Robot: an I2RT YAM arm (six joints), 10 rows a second.
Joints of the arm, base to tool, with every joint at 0 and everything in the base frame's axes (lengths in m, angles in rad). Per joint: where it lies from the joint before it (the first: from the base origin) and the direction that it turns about. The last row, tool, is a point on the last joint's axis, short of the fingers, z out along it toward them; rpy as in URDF.
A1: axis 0 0 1 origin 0 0 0.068
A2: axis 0 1 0 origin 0.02 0.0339 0.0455
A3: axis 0 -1 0 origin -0.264 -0.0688 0
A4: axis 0 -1 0 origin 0.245 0.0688 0.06
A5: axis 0 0 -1 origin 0.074 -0.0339 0.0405
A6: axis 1 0 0 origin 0.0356 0 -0.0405
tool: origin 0 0 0 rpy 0 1.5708 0
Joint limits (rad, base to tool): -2.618..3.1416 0..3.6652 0..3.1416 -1.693..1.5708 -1.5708..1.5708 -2.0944..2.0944
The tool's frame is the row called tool.
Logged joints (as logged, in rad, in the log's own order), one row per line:
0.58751 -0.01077 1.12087 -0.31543 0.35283 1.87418
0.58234 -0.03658 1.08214 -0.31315 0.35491 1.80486
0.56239 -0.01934 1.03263 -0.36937 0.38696 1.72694
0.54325 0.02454 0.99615 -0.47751 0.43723 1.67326
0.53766 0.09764 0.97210 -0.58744 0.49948 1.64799
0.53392 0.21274 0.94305 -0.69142 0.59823 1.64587
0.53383 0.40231 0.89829 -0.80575 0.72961 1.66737
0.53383 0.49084 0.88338 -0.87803 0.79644 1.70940
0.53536 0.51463 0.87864 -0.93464 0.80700 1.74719
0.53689 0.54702 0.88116 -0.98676 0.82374 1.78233
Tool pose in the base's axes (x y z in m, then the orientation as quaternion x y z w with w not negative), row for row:
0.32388 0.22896 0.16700 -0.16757 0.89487 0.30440 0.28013
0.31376 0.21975 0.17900 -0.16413 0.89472 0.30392 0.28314
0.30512 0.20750 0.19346 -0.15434 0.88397 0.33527 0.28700
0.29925 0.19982 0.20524 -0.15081 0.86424 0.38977 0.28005
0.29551 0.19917 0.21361 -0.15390 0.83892 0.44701 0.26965
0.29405 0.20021 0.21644 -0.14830 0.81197 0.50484 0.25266
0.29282 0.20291 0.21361 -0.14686 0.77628 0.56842 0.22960
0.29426 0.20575 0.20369 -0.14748 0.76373 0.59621 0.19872
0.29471 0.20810 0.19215 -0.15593 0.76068 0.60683 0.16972
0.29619 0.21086 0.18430 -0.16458 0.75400 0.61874 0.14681
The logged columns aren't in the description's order. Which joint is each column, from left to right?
Columns, left to right: A1, A4, A3, A5, A6, A2.
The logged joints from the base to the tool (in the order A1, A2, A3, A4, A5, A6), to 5 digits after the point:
0.58751 1.87418 1.12087 -0.01077 -0.31543 0.35283
0.58234 1.80486 1.08214 -0.03658 -0.31315 0.35491
0.56239 1.72694 1.03263 -0.01934 -0.36937 0.38696
0.54325 1.67326 0.99615 0.02454 -0.47751 0.43723
0.53766 1.64799 0.97210 0.09764 -0.58744 0.49948
0.53392 1.64587 0.94305 0.21274 -0.69142 0.59823
0.53383 1.66737 0.89829 0.40231 -0.80575 0.72961
0.53383 1.70940 0.88338 0.49084 -0.87803 0.79644
0.53536 1.74719 0.87864 0.51463 -0.93464 0.80700
0.53689 1.78233 0.88116 0.54702 -0.98676 0.82374

